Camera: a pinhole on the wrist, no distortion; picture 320 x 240 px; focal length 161.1 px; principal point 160.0 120.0 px. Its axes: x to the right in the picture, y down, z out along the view. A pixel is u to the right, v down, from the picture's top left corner.
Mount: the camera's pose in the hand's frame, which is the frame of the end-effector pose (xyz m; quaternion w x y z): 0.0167 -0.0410 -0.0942 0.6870 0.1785 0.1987 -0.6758
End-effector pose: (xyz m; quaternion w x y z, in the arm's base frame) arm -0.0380 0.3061 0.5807 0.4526 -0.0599 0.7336 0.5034
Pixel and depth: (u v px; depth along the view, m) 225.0 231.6 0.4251
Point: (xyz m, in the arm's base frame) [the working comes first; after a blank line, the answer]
In the camera's frame: 0.1715 0.2945 0.4251

0.0951 0.3705 0.0565
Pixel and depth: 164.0 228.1 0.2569
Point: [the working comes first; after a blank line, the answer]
In the camera's frame: 0.0064 0.1724 0.2569

0.0136 0.3879 0.3085
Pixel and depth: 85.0 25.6 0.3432
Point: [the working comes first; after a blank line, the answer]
In the camera's frame: -0.1598 -0.2011 0.3432

0.2832 0.4280 0.6251
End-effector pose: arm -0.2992 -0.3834 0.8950 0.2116 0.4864 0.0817 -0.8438
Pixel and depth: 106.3 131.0 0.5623
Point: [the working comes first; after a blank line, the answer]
In the camera's frame: -0.1874 0.0384 0.5623

-0.7840 -0.4184 1.0706
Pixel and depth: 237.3 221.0 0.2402
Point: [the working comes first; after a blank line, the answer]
In the camera's frame: 0.1153 0.1506 0.2402

-0.5279 -0.2159 0.7522
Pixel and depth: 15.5 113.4 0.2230
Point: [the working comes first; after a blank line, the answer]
In the camera's frame: -0.2000 -0.0091 0.2230

-0.4554 -0.4699 0.9876
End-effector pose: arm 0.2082 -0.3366 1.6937 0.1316 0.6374 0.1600 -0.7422
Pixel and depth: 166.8 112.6 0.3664
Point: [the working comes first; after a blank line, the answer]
In the camera's frame: 0.0155 -0.0168 0.3664

-0.0825 -0.2005 1.7281
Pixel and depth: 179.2 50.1 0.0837
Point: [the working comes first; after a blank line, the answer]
In the camera's frame: 0.0100 -0.0363 0.0837

0.1976 -0.2405 1.7132
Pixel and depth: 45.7 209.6 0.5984
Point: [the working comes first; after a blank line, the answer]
In the camera's frame: -0.4246 0.3328 0.5984

-0.4073 -0.6098 1.4171
